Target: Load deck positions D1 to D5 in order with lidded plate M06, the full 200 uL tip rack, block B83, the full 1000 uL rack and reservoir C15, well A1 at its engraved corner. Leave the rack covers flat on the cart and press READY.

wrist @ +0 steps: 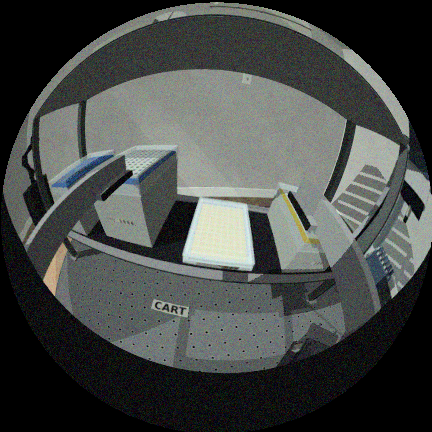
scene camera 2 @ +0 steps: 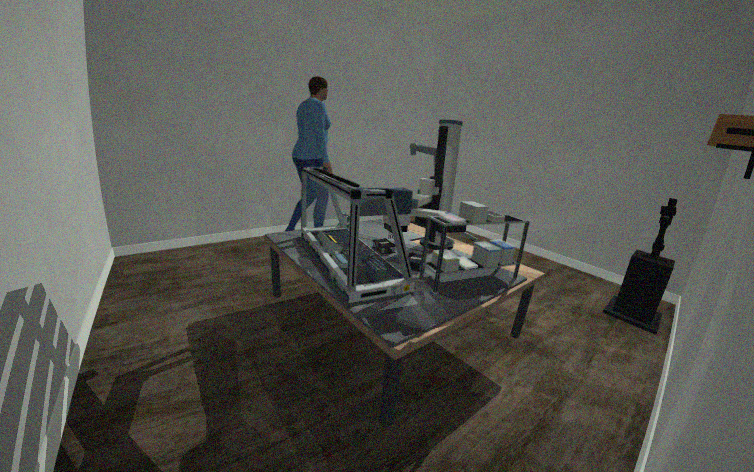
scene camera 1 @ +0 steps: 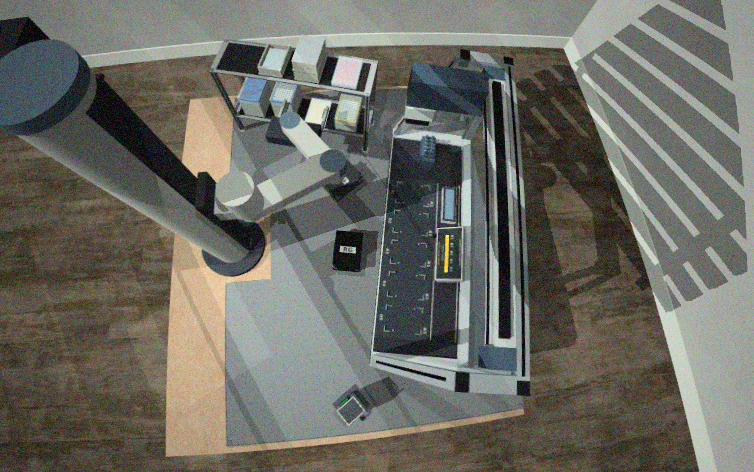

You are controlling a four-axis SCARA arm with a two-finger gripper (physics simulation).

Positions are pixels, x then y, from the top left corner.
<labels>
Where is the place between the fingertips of my gripper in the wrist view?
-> At 208, 168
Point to a black block marked RG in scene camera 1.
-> At 348, 245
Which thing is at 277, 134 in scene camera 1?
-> My gripper.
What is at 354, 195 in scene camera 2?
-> A gantry frame.
</labels>
